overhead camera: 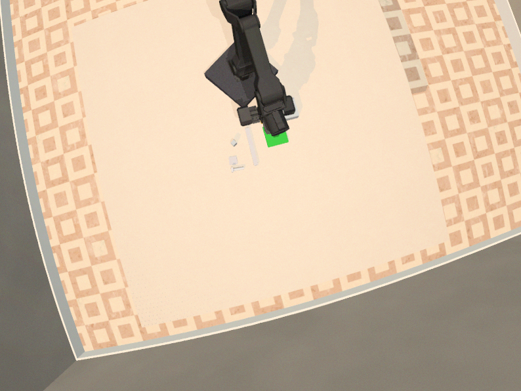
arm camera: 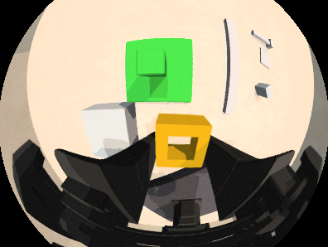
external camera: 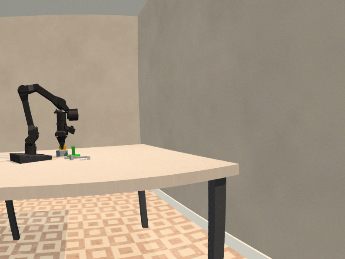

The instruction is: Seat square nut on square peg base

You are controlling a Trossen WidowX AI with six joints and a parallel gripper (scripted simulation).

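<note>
The grey block is 90 mm to the left of my hand and 70 mm below it. Also, from my hand: long strip (80 mm to the right, 80 mm below, 70 mm ahead).
</note>
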